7 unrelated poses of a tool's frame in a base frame.
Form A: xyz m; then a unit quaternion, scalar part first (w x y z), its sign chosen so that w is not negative.
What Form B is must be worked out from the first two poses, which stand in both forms.
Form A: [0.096 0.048 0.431 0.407 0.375 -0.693 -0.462]
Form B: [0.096 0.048 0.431 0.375 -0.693 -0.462 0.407]
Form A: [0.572 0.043 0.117 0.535 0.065 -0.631 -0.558]
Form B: [0.572 0.043 0.117 0.065 -0.631 -0.558 0.535]
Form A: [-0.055 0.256 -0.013 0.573 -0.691 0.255 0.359]
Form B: [-0.055 0.256 -0.013 -0.691 0.255 0.359 0.573]
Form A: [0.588 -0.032 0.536 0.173 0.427 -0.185 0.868]
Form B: [0.588 -0.032 0.536 0.427 -0.185 0.868 0.173]
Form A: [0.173 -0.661 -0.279 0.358 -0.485 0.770 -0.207]
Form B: [0.173 -0.661 -0.279 -0.485 0.770 -0.207 0.358]
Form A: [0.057 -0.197 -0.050 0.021 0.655 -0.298 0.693]
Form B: [0.057 -0.197 -0.050 0.655 -0.298 0.693 0.021]
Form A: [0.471 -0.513 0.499 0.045 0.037 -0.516 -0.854]
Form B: [0.471 -0.513 0.499 0.037 -0.516 -0.854 0.045]
